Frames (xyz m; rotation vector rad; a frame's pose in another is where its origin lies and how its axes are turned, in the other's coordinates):
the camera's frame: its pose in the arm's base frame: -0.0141 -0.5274 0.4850 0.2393 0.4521 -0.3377
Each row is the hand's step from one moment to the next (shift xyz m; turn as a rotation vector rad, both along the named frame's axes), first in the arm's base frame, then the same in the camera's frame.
Working: the arm's base frame: its pose in the camera's frame: 0.0972 0.4158 -0.5755 -0.2393 -0.4521 0.3377

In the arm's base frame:
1: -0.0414 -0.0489 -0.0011 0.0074 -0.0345 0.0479
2: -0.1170 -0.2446 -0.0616 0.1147 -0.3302 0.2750
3: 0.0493 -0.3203 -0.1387 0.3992 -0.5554 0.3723
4: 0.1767 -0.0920 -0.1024 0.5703 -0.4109 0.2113
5: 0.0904 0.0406 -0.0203 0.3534 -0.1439 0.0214
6: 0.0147 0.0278 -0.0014 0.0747 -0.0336 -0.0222
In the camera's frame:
1: -0.0216 -0.0603 -0.0023 -0.0068 -0.0217 0.0550
2: -0.0057 -0.2768 -0.0258 0.0569 -0.2190 0.3829
3: 0.1907 -0.2964 -0.0065 0.3120 -0.3058 0.6447
4: 0.2212 -0.0345 0.0061 0.4931 -0.1343 0.5269
5: 0.0751 0.0676 0.0050 0.3270 0.0018 0.1978
6: 0.0057 0.0307 -0.0039 0.0824 -0.0066 0.0194

